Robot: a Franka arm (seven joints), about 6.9 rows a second.
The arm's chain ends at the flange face. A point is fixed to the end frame.
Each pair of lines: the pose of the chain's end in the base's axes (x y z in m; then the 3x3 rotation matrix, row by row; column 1 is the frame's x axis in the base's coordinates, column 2 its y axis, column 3 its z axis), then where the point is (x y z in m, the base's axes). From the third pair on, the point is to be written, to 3 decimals.
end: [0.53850 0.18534 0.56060], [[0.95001 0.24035 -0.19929], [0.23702 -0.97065 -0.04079], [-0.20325 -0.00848 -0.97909]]
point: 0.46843 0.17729 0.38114
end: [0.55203 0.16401 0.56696], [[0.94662 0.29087 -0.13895], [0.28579 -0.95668 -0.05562], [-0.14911 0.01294 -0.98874]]
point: 0.49316 0.15147 0.38377
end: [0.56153 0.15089 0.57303], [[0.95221 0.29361 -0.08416], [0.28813 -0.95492 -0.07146], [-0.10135 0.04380 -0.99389]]
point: 0.513 0.135 0.387
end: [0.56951 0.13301 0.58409], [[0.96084 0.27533 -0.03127], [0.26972 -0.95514 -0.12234], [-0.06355 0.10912 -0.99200]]
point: 0.531 0.108 0.397
